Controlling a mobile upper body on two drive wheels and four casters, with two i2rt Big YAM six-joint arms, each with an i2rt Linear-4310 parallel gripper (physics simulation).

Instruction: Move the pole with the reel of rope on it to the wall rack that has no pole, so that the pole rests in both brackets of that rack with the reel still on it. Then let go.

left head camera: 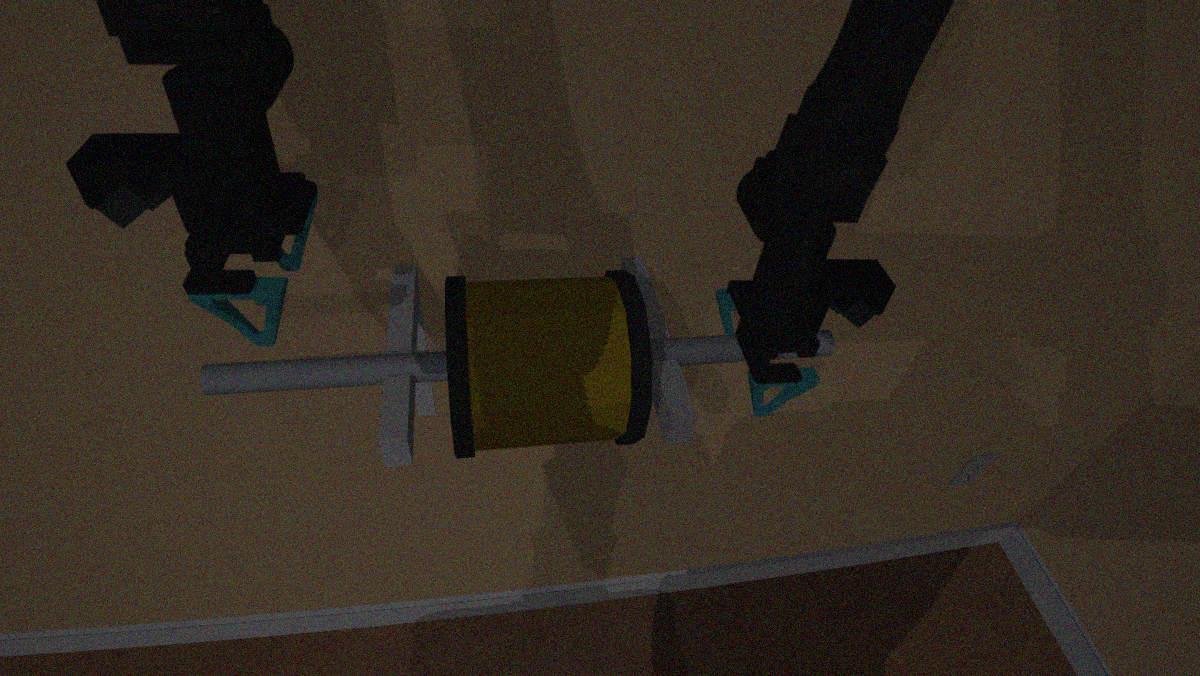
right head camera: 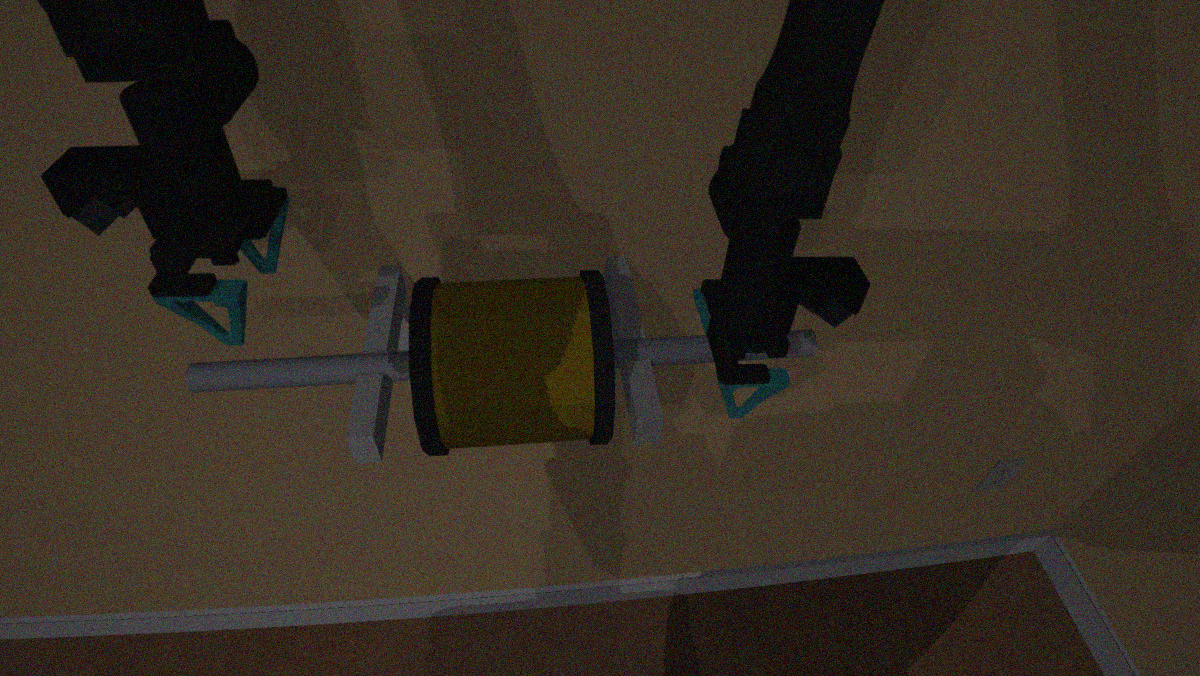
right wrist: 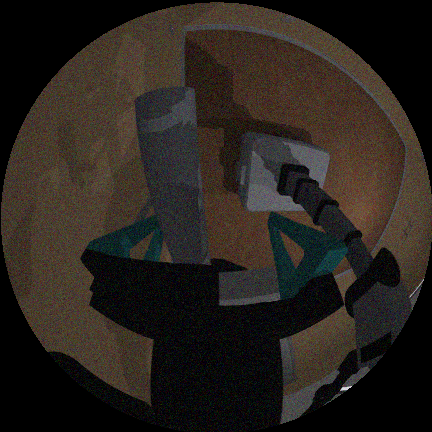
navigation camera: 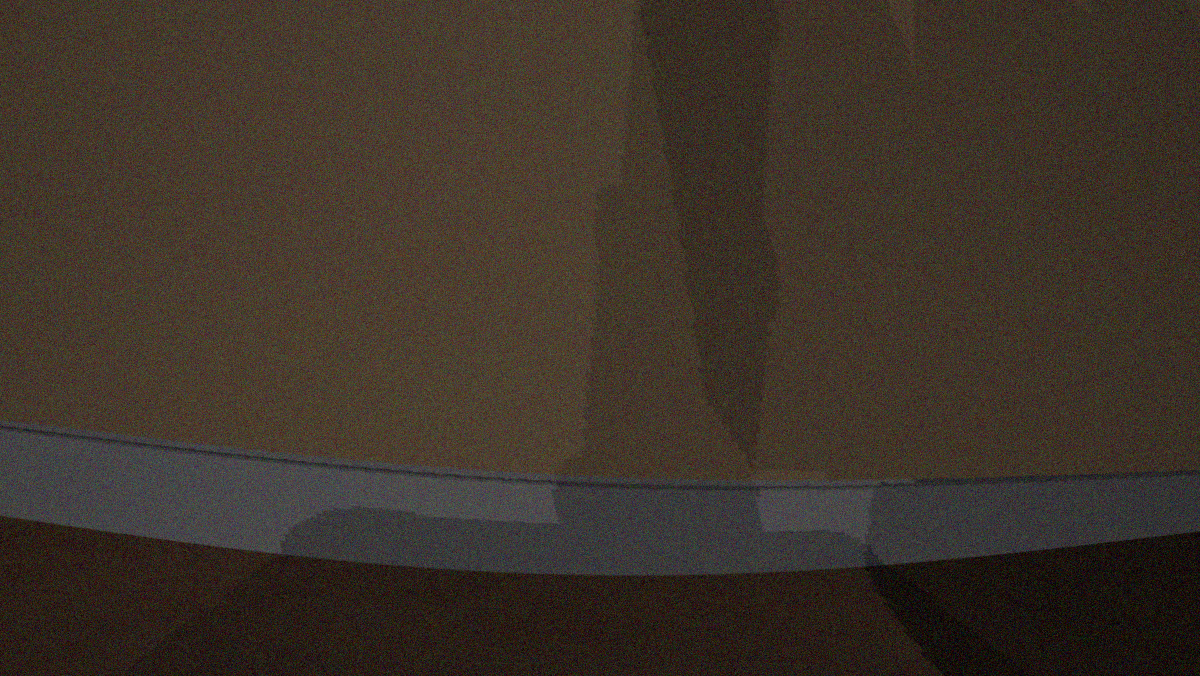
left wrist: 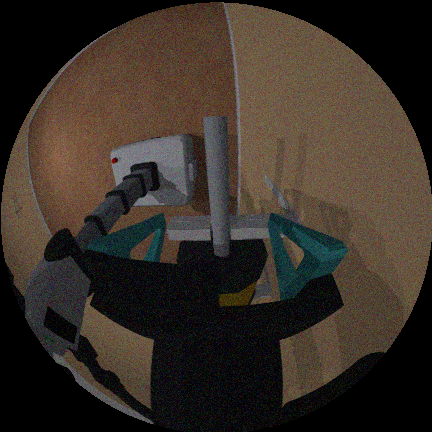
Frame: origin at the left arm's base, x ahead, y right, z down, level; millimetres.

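Where they show: left gripper, fingertip midpoint: (left head camera: pixel 279 305) (right head camera: pixel 253 306) (left wrist: pixel 216 218); right gripper, fingertip midpoint: (left head camera: pixel 746 381) (right head camera: pixel 725 382) (right wrist: pixel 216 217); right arm's base, origin of the base link: (left wrist: pixel 85 355).
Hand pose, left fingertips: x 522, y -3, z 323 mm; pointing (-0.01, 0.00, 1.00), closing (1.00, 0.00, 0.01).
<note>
After its pixels a point has its place.
The grey pole (left head camera: pixel 293 373) @[x 514, y -7, z 401 mm] (right head camera: pixel 268 372) @[x 513, y -11, z 402 mm] (left wrist: pixel 216 160) @[x 521, y -35, z 398 mm] (right wrist: pixel 172 150) @[x 543, y 518, z 399 mm] lies across a wall rack's left bracket (left head camera: pixel 398 428) @[x 448, y 96, z 404 mm] (right head camera: pixel 367 415) @[x 460, y 95, z 404 mm] and right bracket (left head camera: pixel 675 403) @[x 465, y 351, z 404 mm] (right head camera: pixel 642 403) @[x 466, y 351, z 404 mm]. The yellow reel (left head camera: pixel 545 361) @[x 478, y 226, z 354 mm] (right head camera: pixel 512 361) @[x 478, y 231, z 354 mm] (left wrist: pixel 237 298) @[x 563, y 203, z 338 mm] with black flanges is on the pole between them. My left gripper (left head camera: pixel 280 306) @[x 522, y -3, z 323 mm] (right head camera: pixel 251 308) @[x 522, y -3, z 323 mm] (left wrist: pixel 216 218) @[x 522, y -3, z 323 mm] is open, short of the pole's left part, which appears between its fingers in the left wrist view. My right gripper (left head camera: pixel 743 356) @[x 523, y 452, z 444 mm] (right head camera: pixel 717 356) @[x 523, y 452, z 444 mm] (right wrist: pixel 216 217) @[x 523, y 452, z 444 mm] is open around the pole's right end. A rack without a pole does not show.
The tan wall meets the reddish-brown floor at a grey baseboard (left head camera: pixel 335 617) @[x 654, y -176, z 1339 mm] (right head camera: pixel 335 608) @[x 653, y -211, z 1326 mm] (navigation camera: pixel 655 529) @[x 675, y 316, z 1364 mm]. The baseboard turns a corner at the right. A white box-shaped base (left wrist: pixel 150 170) @[x 74, y 175, z 1109 mm] (right wrist: pixel 285 175) @[x 83, y 261, z 1110 mm] with a dark jointed column stands on the floor. A small grey patch (left head camera: pixel 974 468) @[x 720, y 1187, z 999 mm] (right head camera: pixel 1000 474) @[x 720, y 1187, z 1000 mm] shows at lower right.
</note>
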